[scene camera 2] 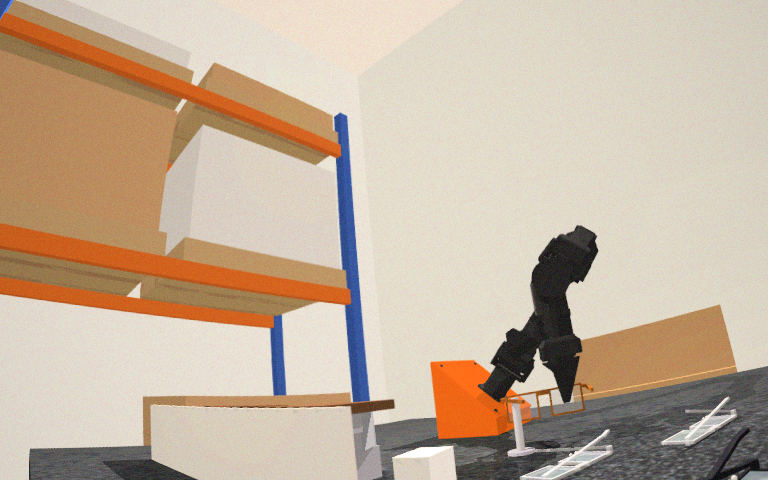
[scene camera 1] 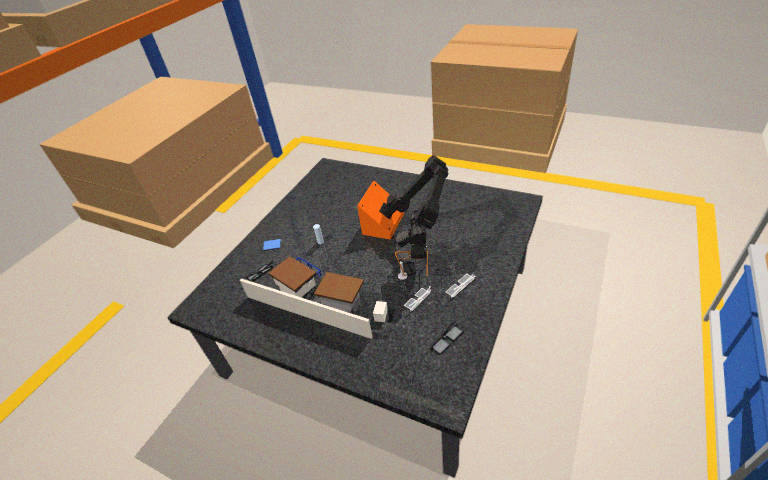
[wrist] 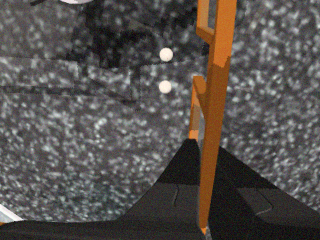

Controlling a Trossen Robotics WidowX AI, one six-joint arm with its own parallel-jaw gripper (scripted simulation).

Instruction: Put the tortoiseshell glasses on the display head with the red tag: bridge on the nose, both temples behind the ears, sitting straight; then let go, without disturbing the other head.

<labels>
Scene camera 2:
my gripper: 566,402
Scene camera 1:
white panel: 334,317
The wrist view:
my gripper: 197,148
</labels>
